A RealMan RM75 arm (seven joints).
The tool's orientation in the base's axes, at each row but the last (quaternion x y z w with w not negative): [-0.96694, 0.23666, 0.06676, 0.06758]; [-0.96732, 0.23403, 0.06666, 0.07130]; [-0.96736, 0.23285, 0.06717, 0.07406]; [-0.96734, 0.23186, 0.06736, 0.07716]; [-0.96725, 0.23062, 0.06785, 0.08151]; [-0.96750, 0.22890, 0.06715, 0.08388]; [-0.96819, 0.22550, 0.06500, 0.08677]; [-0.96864, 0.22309, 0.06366, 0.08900]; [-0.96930, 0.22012, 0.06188, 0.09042]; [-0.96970, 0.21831, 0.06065, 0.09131]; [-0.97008, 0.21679, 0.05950, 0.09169]
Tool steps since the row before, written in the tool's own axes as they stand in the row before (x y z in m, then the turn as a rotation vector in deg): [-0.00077, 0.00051, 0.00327, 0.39, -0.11, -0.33]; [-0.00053, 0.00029, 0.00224, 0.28, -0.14, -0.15]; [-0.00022, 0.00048, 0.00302, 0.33, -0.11, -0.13]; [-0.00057, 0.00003, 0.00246, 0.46, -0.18, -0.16]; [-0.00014, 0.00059, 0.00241, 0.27, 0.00, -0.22]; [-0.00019, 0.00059, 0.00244, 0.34, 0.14, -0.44]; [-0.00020, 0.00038, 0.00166, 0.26, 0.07, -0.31]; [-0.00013, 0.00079, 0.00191, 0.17, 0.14, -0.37]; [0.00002, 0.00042, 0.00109, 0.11, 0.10, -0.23]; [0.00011, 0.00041, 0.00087, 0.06, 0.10, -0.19]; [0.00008, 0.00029, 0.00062, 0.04, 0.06, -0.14]
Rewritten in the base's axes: [-0.00123, 0.00043, -0.00314, 0.43, -0.13, 0.27]; [-0.00082, 0.00036, -0.00214, 0.33, -0.03, 0.12]; [-0.00070, 0.00020, -0.00298, 0.35, -0.07, 0.09]; [-0.00075, 0.00067, -0.00232, 0.50, -0.07, 0.10]; [-0.00062, 0.00000, -0.00241, 0.26, -0.16, 0.17]; [-0.00066, 0.00003, -0.00243, 0.28, -0.36, 0.35]; [-0.00049, 0.00008, -0.00164, 0.23, -0.23, 0.25]; [-0.00063, -0.00026, -0.00196, 0.12, -0.27, 0.31]; [-0.00025, -0.00016, -0.00113, 0.07, -0.18, 0.19]; [-0.00015, -0.00023, -0.00093, 0.03, -0.15, 0.16]; [-0.00010, -0.00016, -0.00066, 0.02, -0.10, 0.12]
